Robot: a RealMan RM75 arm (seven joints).
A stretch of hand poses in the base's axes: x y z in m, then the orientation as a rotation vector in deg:
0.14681, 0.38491, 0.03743, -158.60, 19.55, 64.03
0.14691, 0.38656, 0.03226, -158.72, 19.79, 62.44
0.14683, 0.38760, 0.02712, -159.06, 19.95, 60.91
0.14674, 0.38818, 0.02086, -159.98, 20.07, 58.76
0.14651, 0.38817, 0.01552, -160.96, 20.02, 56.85
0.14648, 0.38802, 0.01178, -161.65, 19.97, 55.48
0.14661, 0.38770, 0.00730, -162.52, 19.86, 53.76
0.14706, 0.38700, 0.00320, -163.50, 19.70, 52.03
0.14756, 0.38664, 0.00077, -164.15, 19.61, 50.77
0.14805, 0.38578, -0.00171, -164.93, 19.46, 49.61
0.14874, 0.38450, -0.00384, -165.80, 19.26, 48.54
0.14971, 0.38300, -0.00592, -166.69, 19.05, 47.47
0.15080, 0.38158, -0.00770, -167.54, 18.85, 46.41
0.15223, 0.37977, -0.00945, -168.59, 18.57, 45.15
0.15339, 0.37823, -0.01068, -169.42, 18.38, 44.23
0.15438, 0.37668, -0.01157, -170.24, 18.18, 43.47
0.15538, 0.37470, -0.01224, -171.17, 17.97, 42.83
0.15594, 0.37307, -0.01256, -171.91, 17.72, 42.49
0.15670, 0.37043, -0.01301, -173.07, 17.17, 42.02
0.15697, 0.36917, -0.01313, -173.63, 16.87, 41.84
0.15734, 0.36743, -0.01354, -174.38, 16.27, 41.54
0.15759, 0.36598, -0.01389, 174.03, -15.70, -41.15
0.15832, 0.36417, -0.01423, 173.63, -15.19, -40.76
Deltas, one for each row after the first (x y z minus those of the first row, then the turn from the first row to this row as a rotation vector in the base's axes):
0.00010, 0.00165, -0.00517, 0.21, -1.04, -0.37
0.00002, 0.00269, -0.01031, 0.23, -2.08, -0.59
-0.00007, 0.00327, -0.01657, -0.11, -3.60, -0.65
-0.00030, 0.00326, -0.02191, -0.52, -4.98, -0.53
-0.00033, 0.00311, -0.02565, -0.81, -5.97, -0.45
-0.00020, 0.00279, -0.03013, -1.18, -7.20, -0.30
0.00025, 0.00209, -0.03423, -1.65, -8.45, -0.07
0.00075, 0.00173, -0.03666, -1.95, -9.35, 0.06
0.00124, 0.00087, -0.03914, -2.38, -10.19, 0.29
0.00193, -0.00041, -0.04127, -2.89, -10.98, 0.61
0.00290, -0.00191, -0.04335, -3.42, -11.77, 0.95
0.00399, -0.00333, -0.04513, -3.94, -12.54, 1.26
0.00542, -0.00514, -0.04688, -4.58, -13.45, 1.68
0.00658, -0.00668, -0.04811, -5.11, -14.12, 2.01
0.00757, -0.00823, -0.04900, -5.67, -14.68, 2.36
0.00857, -0.01021, -0.04967, -6.34, -15.16, 2.78
0.00913, -0.01184, -0.04999, -6.87, -15.43, 3.18
0.00989, -0.01448, -0.05044, -7.66, -15.83, 3.91
0.01016, -0.01574, -0.05056, -8.04, -15.99, 4.28
0.01053, -0.01748, -0.05097, -8.48, -16.25, 4.89
0.01078, -0.01893, -0.05132, -8.83, -16.42, 5.38
0.01151, -0.02074, -0.05166, -9.23, -16.57, 5.84

